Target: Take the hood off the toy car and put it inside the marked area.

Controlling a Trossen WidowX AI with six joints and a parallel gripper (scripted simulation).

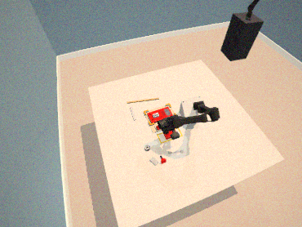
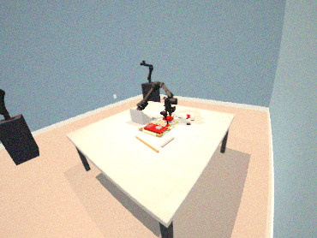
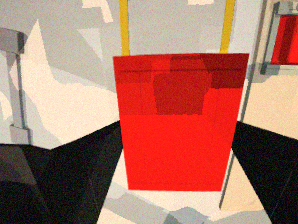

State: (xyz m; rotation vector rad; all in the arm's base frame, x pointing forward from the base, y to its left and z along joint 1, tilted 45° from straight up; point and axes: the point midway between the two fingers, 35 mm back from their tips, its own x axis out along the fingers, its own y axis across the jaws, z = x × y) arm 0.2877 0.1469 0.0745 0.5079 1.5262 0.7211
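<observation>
Right now the grey bar is 150 mm to the left of my gripper tip and 30 mm below it. Also, from my gripper tip: hood (right at my gripper tip); then thin wooden stick (120 mm ahead, 410 mm to the right, 30 mm below).
</observation>
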